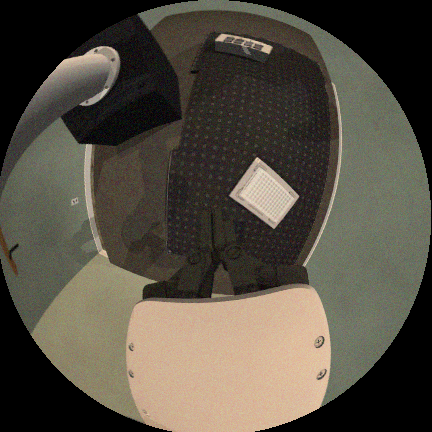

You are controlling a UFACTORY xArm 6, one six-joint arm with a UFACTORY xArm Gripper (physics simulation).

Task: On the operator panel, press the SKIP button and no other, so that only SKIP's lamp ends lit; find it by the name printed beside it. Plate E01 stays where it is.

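Frame: origin at the arm's base, x left, y back, z up, level; centimetres.
Seen in the pictures: gripper, fingertip midpoint: [214, 219].
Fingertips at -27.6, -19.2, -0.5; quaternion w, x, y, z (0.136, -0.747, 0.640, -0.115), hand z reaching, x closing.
A point is followed by its place in that frame, as x, y, z.
A pale box with a row of several dark square spots on its sloped top [243, 48] {18.8, -30.3, -18.0}, which looks like the operator panel, stands at the far edge of the dark dotted board. Its printed names and lamps are too small to read. A pale plate with a fine white grid [268, 196] {-29.7, -31.5, -19.2} lies turned on the board nearer to me; whether it is plate E01 cannot be read. My gripper [214, 219] {-27.6, -19.2, -0.5} is shut and empty, its fingertips over the near part of the board, left of the gridded plate and far from the panel.
The dark dotted board [220, 135] {-14.2, -20.6, -21.6} lies on a brown table surface [120, 185] {-23.1, 12.9, -22.9}. A black block [145, 75] {-4.7, -9.7, -4.9} with the robot's pale arm base [95, 75] stands at the upper left, left of the board. A small dark item [194, 72] {10.6, -14.9, -22.6} sits by the board's left edge.
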